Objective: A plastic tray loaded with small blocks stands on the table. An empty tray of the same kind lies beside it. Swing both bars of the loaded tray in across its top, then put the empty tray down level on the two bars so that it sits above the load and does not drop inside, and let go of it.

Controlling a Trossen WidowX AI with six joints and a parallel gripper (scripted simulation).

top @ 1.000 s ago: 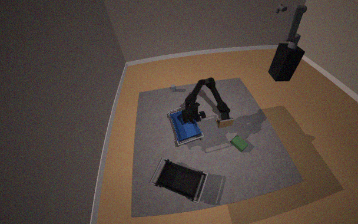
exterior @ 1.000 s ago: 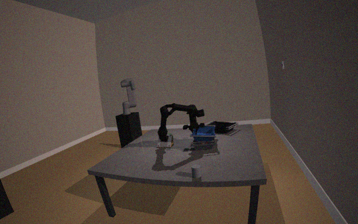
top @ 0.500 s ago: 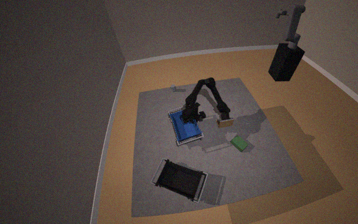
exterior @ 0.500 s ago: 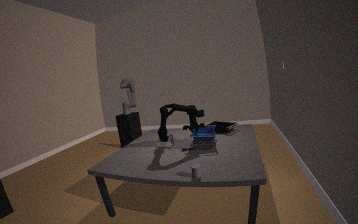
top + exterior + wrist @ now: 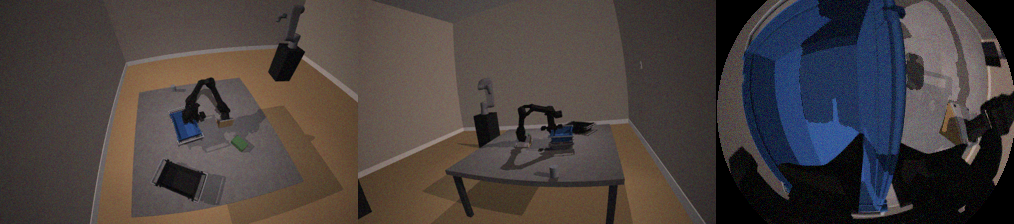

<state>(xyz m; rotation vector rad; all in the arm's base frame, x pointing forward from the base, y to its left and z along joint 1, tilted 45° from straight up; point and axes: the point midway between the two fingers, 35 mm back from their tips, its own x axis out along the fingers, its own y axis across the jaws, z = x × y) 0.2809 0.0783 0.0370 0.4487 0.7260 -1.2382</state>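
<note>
The blue tray lies 80 mm ahead of my gripper tip, 30 mm above it and 20 mm to the left of it. Also, from my gripper tip: green block (370 mm behind, 190 mm to the left, 60 mm below).
</note>
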